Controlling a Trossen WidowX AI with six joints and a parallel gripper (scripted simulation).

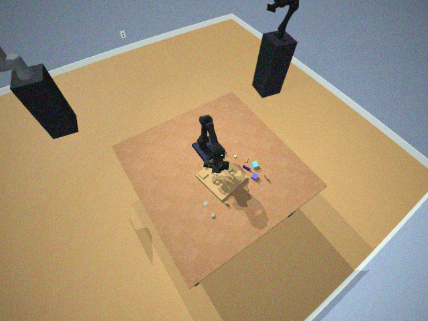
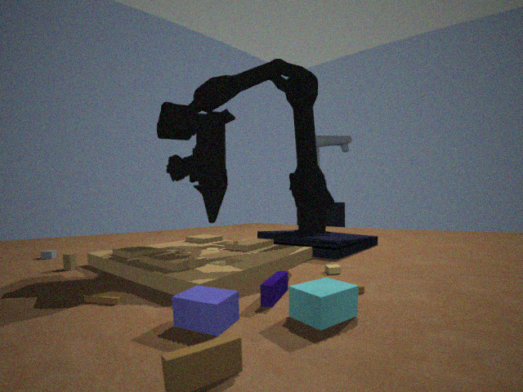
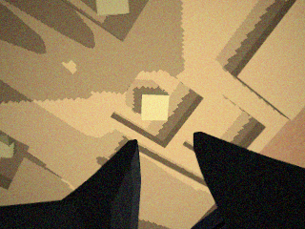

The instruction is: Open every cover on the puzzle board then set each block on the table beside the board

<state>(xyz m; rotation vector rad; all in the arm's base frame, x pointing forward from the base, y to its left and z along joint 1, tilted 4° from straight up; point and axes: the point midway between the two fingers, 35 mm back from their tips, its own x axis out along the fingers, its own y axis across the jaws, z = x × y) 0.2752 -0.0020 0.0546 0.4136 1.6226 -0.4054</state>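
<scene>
Now: the tan puzzle board 5 cm ahead of my gripper tip, 2 cm to the left of it and 5 cm below it. Also, from my gripper tip: small grey block 31 cm ahead, 15 cm to the right, 6 cm below; dark purple block 5 cm ahead, 26 cm to the left, 6 cm below; cyan block 5 cm ahead, 33 cm to the left, 6 cm below.
</scene>
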